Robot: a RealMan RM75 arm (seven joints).
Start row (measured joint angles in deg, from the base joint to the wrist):
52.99 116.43 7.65 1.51 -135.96 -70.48 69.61
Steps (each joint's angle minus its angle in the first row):
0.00 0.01 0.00 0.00 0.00 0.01 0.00
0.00 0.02 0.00 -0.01 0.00 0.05 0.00
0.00 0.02 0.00 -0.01 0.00 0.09 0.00
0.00 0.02 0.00 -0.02 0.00 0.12 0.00
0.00 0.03 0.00 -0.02 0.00 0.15 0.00
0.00 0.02 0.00 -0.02 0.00 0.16 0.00
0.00 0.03 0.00 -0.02 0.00 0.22 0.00
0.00 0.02 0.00 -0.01 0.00 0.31 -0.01
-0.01 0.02 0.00 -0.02 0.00 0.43 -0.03
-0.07 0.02 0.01 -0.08 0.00 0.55 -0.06
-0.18 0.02 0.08 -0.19 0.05 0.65 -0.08
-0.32 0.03 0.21 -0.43 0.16 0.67 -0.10
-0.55 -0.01 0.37 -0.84 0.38 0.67 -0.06
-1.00 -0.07 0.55 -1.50 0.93 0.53 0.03
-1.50 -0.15 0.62 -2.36 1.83 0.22 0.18
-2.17 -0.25 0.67 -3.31 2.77 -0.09 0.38
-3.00 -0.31 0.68 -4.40 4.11 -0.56 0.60
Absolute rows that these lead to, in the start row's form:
52.99 116.44 7.65 1.51 -135.96 -70.47 69.61
52.99 116.45 7.65 1.50 -135.96 -70.43 69.61
52.99 116.45 7.65 1.50 -135.96 -70.39 69.61
52.99 116.45 7.65 1.49 -135.96 -70.36 69.61
52.99 116.46 7.65 1.49 -135.96 -70.33 69.61
52.99 116.45 7.65 1.49 -135.96 -70.32 69.61
52.99 116.46 7.65 1.49 -135.96 -70.26 69.61
52.99 116.45 7.65 1.50 -135.96 -70.17 69.60
52.98 116.45 7.65 1.49 -135.96 -70.05 69.58
52.92 116.45 7.66 1.43 -135.96 -69.93 69.55
52.81 116.45 7.73 1.32 -135.91 -69.83 69.53
52.67 116.46 7.86 1.08 -135.80 -69.81 69.51
52.44 116.42 8.02 0.67 -135.58 -69.81 69.55
51.99 116.36 8.20 0.01 -135.03 -69.95 69.64
51.49 116.28 8.27 -0.85 -134.13 -70.26 69.79
50.82 116.18 8.32 -1.80 -133.19 -70.57 69.99
49.99 116.12 8.33 -2.89 -131.85 -71.04 70.21

